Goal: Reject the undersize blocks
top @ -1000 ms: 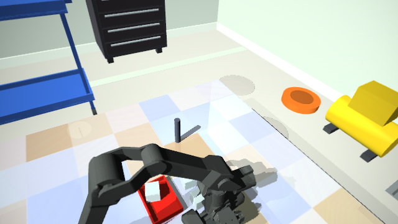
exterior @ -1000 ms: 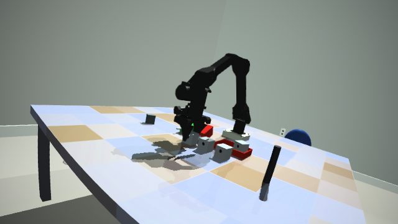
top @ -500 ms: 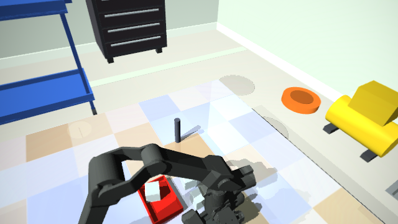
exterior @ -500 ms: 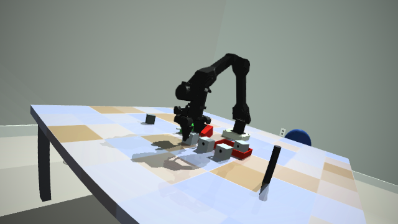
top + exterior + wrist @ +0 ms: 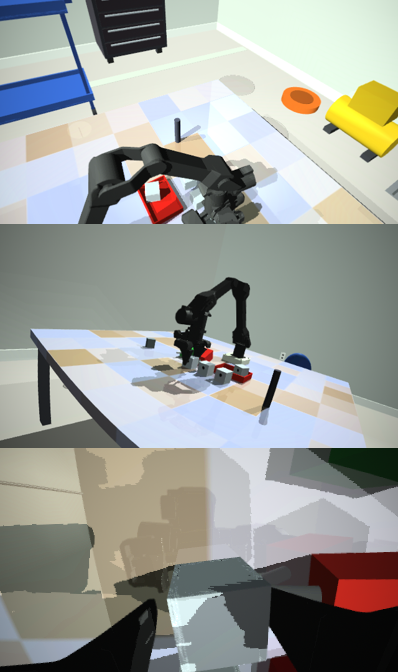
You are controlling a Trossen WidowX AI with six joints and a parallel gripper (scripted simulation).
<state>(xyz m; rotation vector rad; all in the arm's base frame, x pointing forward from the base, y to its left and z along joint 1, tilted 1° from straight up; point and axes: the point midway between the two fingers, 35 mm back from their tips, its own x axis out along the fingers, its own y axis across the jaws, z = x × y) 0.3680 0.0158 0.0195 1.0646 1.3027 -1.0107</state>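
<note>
Now: gripper tip 130 mm to the right of the red reject tray and 130 mm past it. From my gripper tip the other things lie so: green GO gauge: 120 mm to the right, 80 mm behind, 10 mm above.
</note>
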